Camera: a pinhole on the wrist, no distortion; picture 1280 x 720 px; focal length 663.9 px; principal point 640.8 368.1 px. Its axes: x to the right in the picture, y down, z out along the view. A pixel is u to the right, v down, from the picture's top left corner.
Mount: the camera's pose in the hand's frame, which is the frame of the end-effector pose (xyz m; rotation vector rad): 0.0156 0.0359 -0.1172 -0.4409 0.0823 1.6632
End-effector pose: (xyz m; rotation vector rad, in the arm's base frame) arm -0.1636 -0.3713 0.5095 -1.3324 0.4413 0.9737
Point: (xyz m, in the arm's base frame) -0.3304 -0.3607 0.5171
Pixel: 759 554
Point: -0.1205 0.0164 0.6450
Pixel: 87 189
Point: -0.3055 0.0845 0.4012
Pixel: 528 26
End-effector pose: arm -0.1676 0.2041 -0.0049 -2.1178 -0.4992 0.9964
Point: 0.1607 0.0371 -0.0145
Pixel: behind the camera
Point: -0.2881 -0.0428 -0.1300
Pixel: 1081 658
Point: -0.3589 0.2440 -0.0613
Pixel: 369 419
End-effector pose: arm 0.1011 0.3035 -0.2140 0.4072 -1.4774 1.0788
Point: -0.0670 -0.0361 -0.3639
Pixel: 421 544
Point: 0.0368 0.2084 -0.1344
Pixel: 144 97
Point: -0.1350 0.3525 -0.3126
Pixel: 975 268
